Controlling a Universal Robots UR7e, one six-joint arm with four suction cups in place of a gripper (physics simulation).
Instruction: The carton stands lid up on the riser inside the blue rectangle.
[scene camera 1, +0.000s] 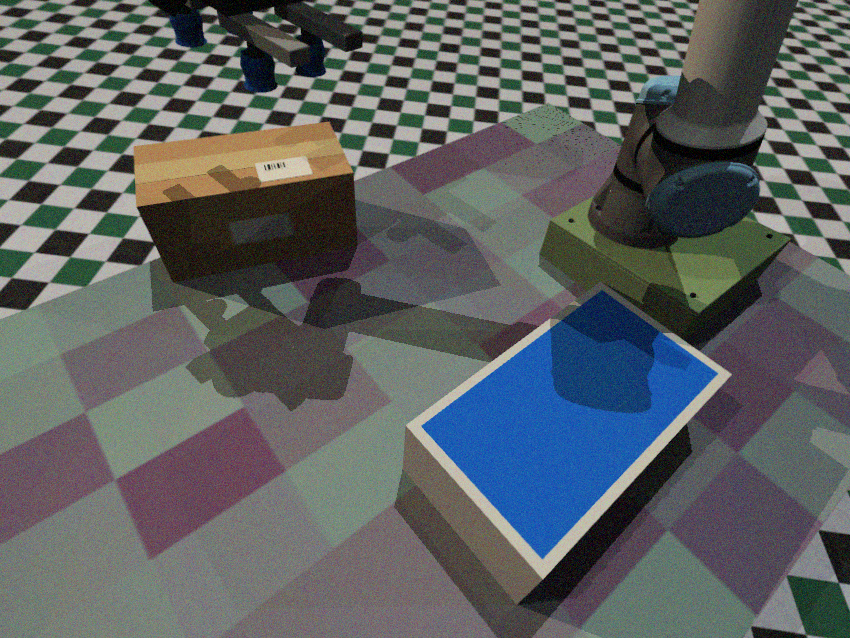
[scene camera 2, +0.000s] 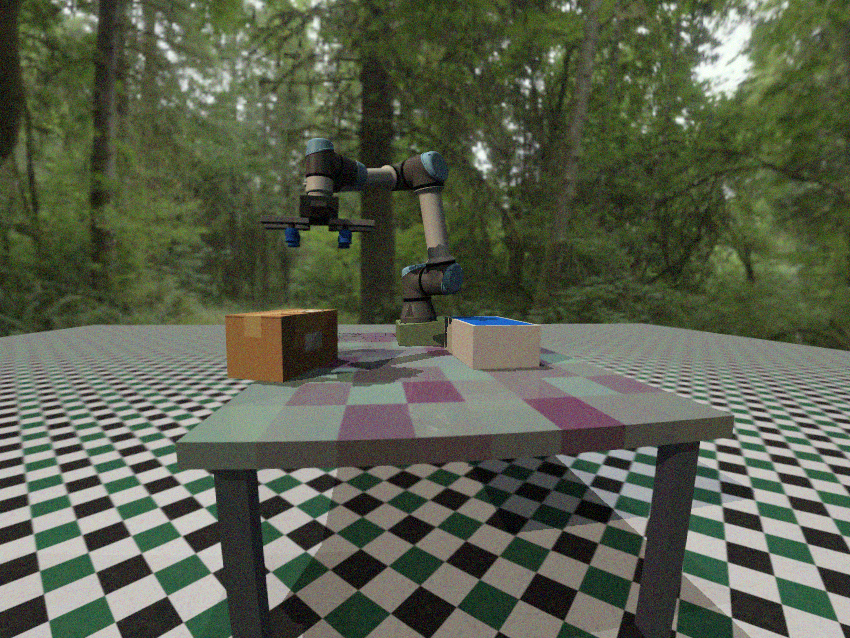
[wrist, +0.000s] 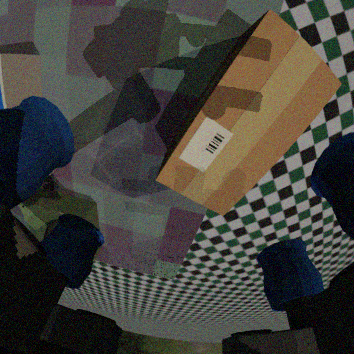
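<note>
The brown carton stands on the table at its edge, tape and barcode label up, and seems to reach out a little over the edge. It is apart from the riser. The cream riser stands nearer the arm's base, with the blue rectangle on its top; no carton is on it. My gripper is open, its blue suction cups hanging in the air well above the carton, touching nothing. One cup is hidden in the first scene view.
The arm's green base block is close behind the riser. The patchwork table carries the carton, riser and base. Shadows of the arm fall on the table and riser. Checkered floor lies beyond the carton.
</note>
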